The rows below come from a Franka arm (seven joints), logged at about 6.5 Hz.
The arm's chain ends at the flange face. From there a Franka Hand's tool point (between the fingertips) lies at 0.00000 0.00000 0.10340 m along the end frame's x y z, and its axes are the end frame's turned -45 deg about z.
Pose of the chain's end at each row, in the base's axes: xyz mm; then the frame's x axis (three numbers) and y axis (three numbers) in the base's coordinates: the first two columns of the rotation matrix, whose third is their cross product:
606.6 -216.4 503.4 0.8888 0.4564 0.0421 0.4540 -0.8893 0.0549
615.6 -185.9 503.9 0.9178 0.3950 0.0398 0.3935 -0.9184 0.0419
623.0 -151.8 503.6 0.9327 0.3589 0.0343 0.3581 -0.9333 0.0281
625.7 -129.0 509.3 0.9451 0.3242 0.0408 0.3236 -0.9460 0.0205
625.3 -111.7 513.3 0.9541 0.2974 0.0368 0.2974 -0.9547 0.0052
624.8 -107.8 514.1 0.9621 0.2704 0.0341 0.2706 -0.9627 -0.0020
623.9 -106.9 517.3 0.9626 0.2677 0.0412 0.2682 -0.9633 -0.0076
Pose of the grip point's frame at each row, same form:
613.1 -219.5 400.2 0.3075 0.9516 -0.0091 0.9495 -0.3061 0.0686
621.1 -188.3 400.7 0.3707 0.9287 -0.0015 0.9272 -0.3701 0.0578
627.4 -153.2 400.3 0.4063 0.9137 0.0044 0.9127 -0.4062 0.0441
630.4 -129.6 406.0 0.4395 0.8982 0.0144 0.8971 -0.4397 0.0433
629.1 -111.1 410.0 0.4644 0.8854 0.0223 0.8849 -0.4648 0.0297
628.1 -106.6 410.8 0.4890 0.8719 0.0255 0.8717 -0.4895 0.0227
627.8 -105.0 414.0 0.4910 0.8704 0.0345 0.8703 -0.4919 0.0238

